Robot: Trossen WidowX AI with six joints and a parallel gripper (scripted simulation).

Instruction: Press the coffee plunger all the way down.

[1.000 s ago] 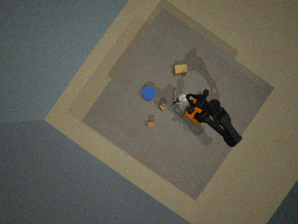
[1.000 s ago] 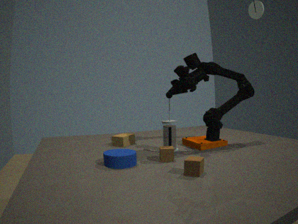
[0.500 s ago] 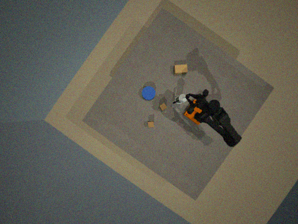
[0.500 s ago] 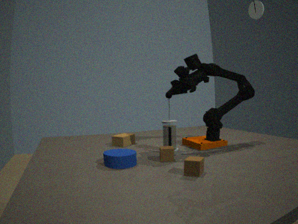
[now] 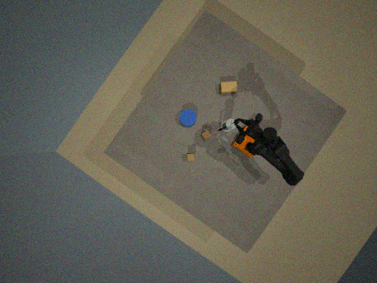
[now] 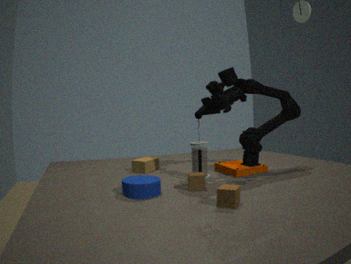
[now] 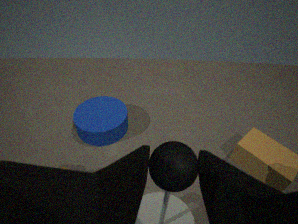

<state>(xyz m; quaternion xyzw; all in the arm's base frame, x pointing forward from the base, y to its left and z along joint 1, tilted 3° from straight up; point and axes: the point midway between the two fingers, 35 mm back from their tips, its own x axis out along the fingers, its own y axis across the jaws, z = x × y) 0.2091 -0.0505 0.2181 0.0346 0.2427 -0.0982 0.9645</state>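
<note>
My gripper tip is 1 cm to the right of the coffee press and 12 cm above it. Also, from my gripper tip: tan box 12 cm ahead, 24 cm to the right, 21 cm below.
</note>
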